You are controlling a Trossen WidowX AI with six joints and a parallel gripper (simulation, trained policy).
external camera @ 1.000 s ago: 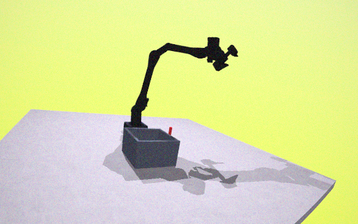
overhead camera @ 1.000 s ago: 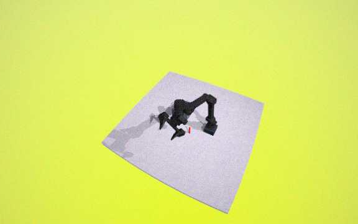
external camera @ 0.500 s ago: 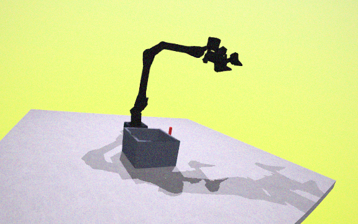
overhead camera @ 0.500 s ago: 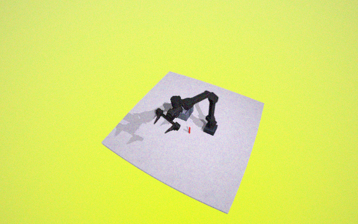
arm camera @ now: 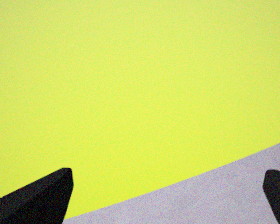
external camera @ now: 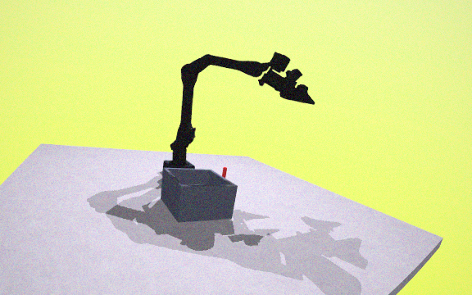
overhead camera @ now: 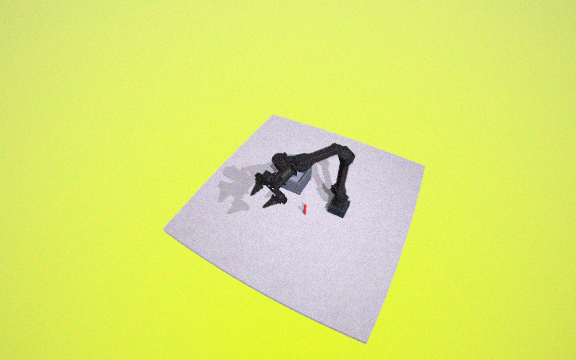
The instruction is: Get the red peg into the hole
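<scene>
The red peg lies 12 cm behind my gripper tip, 27 cm to the right of it and 33 cm below it. Round my gripper tip: grey box 4 cm ahead, 47 cm to the right, 35 cm below.
</scene>
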